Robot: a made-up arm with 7 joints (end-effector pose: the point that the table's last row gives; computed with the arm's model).
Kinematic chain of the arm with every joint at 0, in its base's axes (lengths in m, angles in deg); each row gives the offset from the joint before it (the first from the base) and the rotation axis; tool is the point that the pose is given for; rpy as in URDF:
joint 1: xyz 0 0 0.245 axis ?
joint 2: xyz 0 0 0 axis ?
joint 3: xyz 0 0 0.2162 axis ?
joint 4: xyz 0.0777 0 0 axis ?
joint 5: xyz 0.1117 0 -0.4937 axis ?
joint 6: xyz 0 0 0 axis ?
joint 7: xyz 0.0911 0 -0.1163 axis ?
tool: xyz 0 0 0 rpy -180 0 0
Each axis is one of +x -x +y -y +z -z.
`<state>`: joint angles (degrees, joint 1 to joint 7).
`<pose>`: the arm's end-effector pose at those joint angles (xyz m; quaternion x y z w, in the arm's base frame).
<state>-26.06 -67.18 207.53 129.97 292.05 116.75 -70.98</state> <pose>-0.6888 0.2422 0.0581 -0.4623 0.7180 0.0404 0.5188</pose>
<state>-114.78 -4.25 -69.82 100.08 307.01 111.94 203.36</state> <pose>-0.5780 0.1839 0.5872 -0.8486 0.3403 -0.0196 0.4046</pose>
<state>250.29 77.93 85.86 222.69 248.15 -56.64 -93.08</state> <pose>-0.4278 -0.3640 0.5100 0.2282 0.0215 -0.5787 0.7827</pose>
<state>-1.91 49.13 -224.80 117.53 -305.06 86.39 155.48</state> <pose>0.1032 0.3416 0.9530 0.5931 0.0369 -0.7722 0.2250</pose>
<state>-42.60 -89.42 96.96 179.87 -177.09 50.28 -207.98</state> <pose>-0.6717 0.5319 0.2629 0.5664 -0.3319 -0.5980 0.4599</pose>
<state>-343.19 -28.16 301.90 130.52 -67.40 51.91 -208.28</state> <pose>0.0078 -0.4576 0.9775 0.2664 0.6452 -0.6689 0.2556</pose>
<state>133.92 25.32 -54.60 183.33 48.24 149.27 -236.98</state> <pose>-0.2824 0.2452 0.7929 -0.9952 -0.0565 0.0045 0.0797</pose>
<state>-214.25 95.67 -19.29 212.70 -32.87 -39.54 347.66</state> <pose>-0.5833 0.1470 0.5443 0.3403 -0.2276 -0.5286 0.7436</pose>
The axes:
joint 1: +z
joint 2: +y
joint 3: +z
joint 4: -y
joint 5: -z
joint 6: +y
joint 7: -z

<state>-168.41 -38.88 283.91 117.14 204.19 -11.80 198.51</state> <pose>0.0447 0.5902 0.7468 -0.5294 -0.1135 0.0536 0.8390</pose>
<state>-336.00 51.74 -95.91 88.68 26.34 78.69 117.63</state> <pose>0.4260 -0.5598 0.4080 -0.0561 -0.9660 0.2044 0.1483</pose>
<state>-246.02 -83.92 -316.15 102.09 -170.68 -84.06 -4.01</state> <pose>-0.2176 -0.3752 0.6105 -0.7037 -0.0037 0.4834 0.5207</pose>
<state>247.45 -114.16 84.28 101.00 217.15 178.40 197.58</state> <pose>0.5568 0.2787 0.1412 0.4220 -0.5697 -0.5264 0.4694</pose>
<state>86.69 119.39 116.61 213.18 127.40 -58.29 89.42</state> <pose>0.1533 0.4219 -0.2210 -0.5222 -0.7998 -0.0532 0.2913</pose>
